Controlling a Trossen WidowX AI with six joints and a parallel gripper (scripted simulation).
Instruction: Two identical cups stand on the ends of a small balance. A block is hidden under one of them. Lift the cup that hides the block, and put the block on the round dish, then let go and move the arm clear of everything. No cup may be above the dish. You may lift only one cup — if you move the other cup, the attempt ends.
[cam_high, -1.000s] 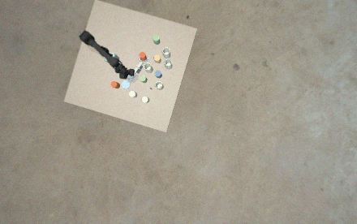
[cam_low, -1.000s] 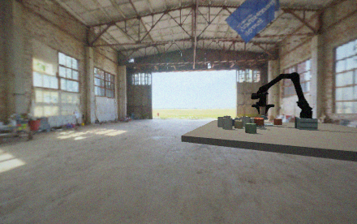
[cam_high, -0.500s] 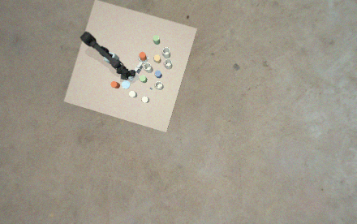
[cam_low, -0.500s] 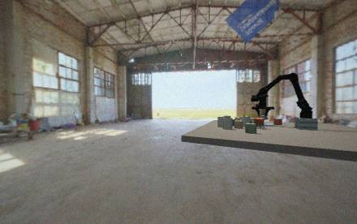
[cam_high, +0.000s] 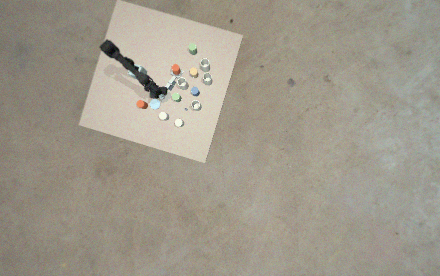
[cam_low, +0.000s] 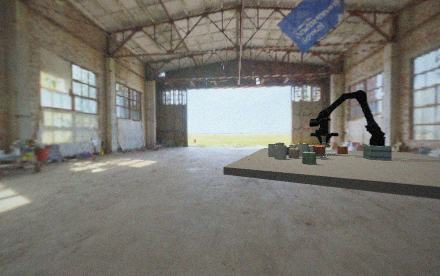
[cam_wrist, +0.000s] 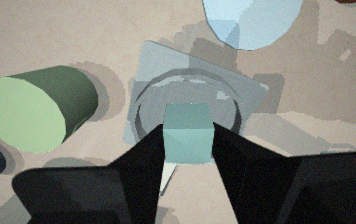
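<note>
The round light-blue dish is 50 mm behind my gripper tip, 110 mm to the right of it and 80 mm below it. From my gripper tip the other things lie so: orange cup (150 mm behind, 180 mm to the right, 50 mm below); then balance (20 mm ahead, 120 mm to the left, 40 mm below); then pale teal block (right at my gripper tip).
</note>
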